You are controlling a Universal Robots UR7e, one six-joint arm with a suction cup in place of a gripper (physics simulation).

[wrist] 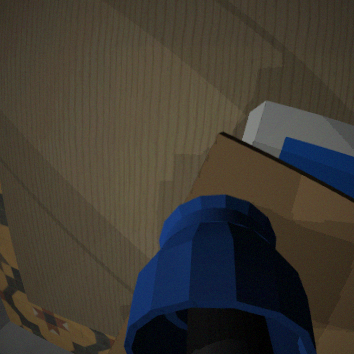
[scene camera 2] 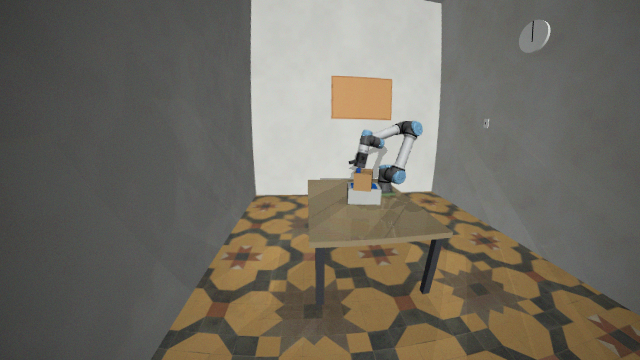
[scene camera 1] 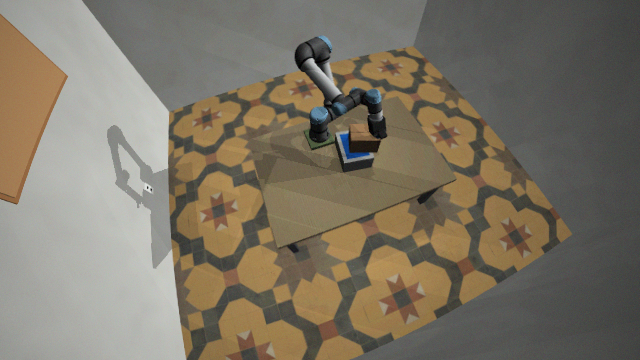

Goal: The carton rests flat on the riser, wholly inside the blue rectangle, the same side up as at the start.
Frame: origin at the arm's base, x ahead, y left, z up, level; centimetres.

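Seen in the pictures: hand, its tool point: (wrist: 214,225) (scene camera 2: 357,173) (scene camera 1: 378,137); arm's base, origin of its link: (scene camera 2: 383,190) (scene camera 1: 319,134).
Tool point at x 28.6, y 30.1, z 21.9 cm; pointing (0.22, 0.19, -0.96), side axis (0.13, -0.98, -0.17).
Pixels of each thing's top centre, then the offset from my tool point to it. Level surfaces: height alone.
- brown carton, centre of its top: (scene camera 1: 365,131) (scene camera 2: 364,170) dx -5.6, dy -6.6, dz +0.5 cm
- grey-white riser, centre of its top: (wrist: 320,255) (scene camera 1: 354,144) (scene camera 2: 363,185) dx -6.9, dy -11.8, dz -12.5 cm
- blue rectangle, centre of its top: (wrist: 320,255) (scene camera 1: 354,144) (scene camera 2: 363,185) dx -6.9, dy -11.8, dz -12.5 cm
- wooden table, height of its surface: dz -24.5 cm
The brown carton (scene camera 1: 364,145) (scene camera 2: 362,181) (wrist: 310,240) is at the top of the grey-white riser (scene camera 1: 358,164) (scene camera 2: 364,198) (wrist: 320,126), off toward the side nearer the tool in scene camera 1. Part of the blue rectangle (scene camera 1: 357,155) (scene camera 2: 374,186) (wrist: 320,161) shows beside it, so the carton is not centred on the blue. Whether its underside is level and touches the riser is hard to tell. My suction gripper's blue cup (scene camera 2: 358,170) (wrist: 217,202) is against the carton near one edge and appears to hold it. In scene camera 1 the contact is hidden.
The riser stands on the wooden table (scene camera 1: 320,205) (scene camera 2: 350,225), close to the arm's green base plate (scene camera 1: 314,144). The arm reaches over the table from its base and comes down at the carton. The far table edge and patterned floor (wrist: 95,327) show in the wrist view.
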